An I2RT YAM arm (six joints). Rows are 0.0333 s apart.
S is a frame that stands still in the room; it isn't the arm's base.
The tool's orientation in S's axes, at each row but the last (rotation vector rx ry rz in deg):
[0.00, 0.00, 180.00]
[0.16, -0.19, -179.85]
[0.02, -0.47, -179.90]
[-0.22, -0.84, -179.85]
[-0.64, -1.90, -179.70]
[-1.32, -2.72, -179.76]
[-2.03, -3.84, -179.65]
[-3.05, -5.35, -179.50]
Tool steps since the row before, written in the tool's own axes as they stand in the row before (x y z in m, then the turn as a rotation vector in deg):
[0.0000, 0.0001, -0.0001, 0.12, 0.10, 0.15]
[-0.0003, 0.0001, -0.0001, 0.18, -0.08, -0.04]
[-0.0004, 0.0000, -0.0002, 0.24, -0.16, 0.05]
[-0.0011, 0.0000, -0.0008, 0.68, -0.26, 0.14]
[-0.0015, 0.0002, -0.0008, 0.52, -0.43, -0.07]
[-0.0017, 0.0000, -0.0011, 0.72, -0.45, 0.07]
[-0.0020, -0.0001, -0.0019, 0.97, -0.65, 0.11]
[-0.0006, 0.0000, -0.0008, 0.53, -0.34, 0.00]
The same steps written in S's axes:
[0.0000, -0.0001, -0.0001, -0.12, -0.10, 0.15]
[0.0003, -0.0001, -0.0001, -0.18, 0.08, -0.04]
[0.0004, 0.0000, -0.0002, -0.24, 0.16, 0.05]
[0.0011, 0.0000, -0.0008, -0.68, 0.26, 0.14]
[0.0015, -0.0002, -0.0008, -0.52, 0.43, -0.08]
[0.0017, 0.0000, -0.0011, -0.72, 0.45, 0.07]
[0.0020, 0.0000, -0.0019, -0.97, 0.65, 0.10]
[0.0006, 0.0000, -0.0008, -0.53, 0.34, 0.00]

